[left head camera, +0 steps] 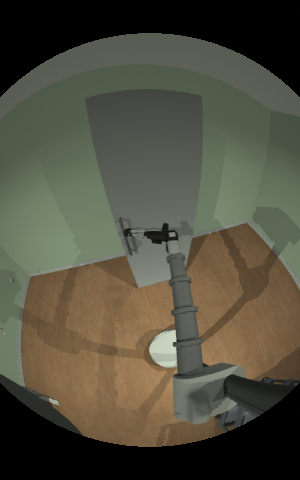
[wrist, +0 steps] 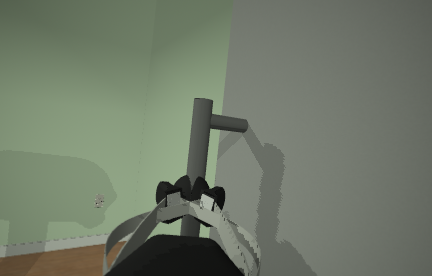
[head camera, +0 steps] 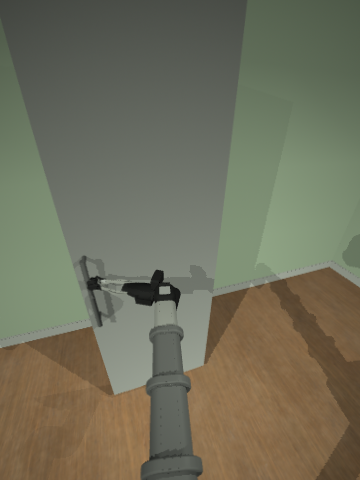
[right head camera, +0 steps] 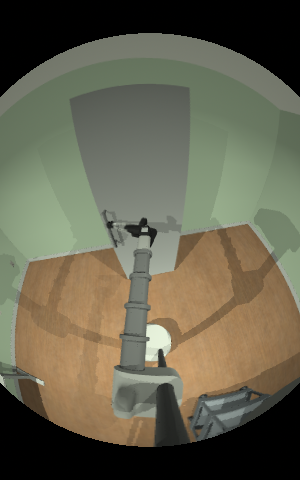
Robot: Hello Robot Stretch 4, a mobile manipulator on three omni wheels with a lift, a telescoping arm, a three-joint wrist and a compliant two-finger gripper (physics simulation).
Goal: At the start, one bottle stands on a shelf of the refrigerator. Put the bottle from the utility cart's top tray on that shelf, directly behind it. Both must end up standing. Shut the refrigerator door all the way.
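Pixels of known places: gripper, between the fingertips: point(left head camera: 123, 231) point(wrist: 191, 191) point(head camera: 88, 281) point(right head camera: 107, 223); robot's base, origin of its link: point(left head camera: 169, 347) point(right head camera: 150, 341).
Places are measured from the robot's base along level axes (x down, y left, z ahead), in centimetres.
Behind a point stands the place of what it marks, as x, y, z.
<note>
The tall grey refrigerator door point(head camera: 145, 150) @[-142.6, 4.4, 82.7] point(left head camera: 150, 150) @[-144.8, 6.1, 82.3] point(right head camera: 135, 150) @[-141.7, 4.6, 82.7] point(wrist: 350, 125) @[-107.0, 17.5, 79.7] is seen from the front and looks shut. Its upright bar handle point(head camera: 96, 310) @[-84.8, 27.4, 70.9] point(wrist: 200, 140) @[-104.7, 27.0, 71.4] is near the left edge. My gripper point(head camera: 93, 283) @[-99.7, 27.4, 71.2] point(left head camera: 128, 232) @[-99.7, 27.4, 71.2] point(right head camera: 110, 225) @[-99.7, 27.4, 71.2] point(wrist: 191, 191) @[-99.7, 27.4, 71.2] is at the handle's height, pointing left along the door. Its fingertips are shut together and cover part of the bar in the wrist view, with no gap showing between them. Whether they touch the bar is hard to tell. The shelf and both bottles do not show.
Part of the utility cart point(right head camera: 202, 398) @[-13.8, -54.8, -72.2] stands at the lower right in the right head view; its top tray is not clearly seen. My extended arm point(head camera: 170, 420) @[-110.7, -0.2, 24.1] reaches over the wooden floor point(head camera: 260, 400) @[2.8, -58.3, 67.0]. Green walls point(head camera: 320, 175) @[-109.9, -136.2, 180.4] stand on both sides of the refrigerator.
</note>
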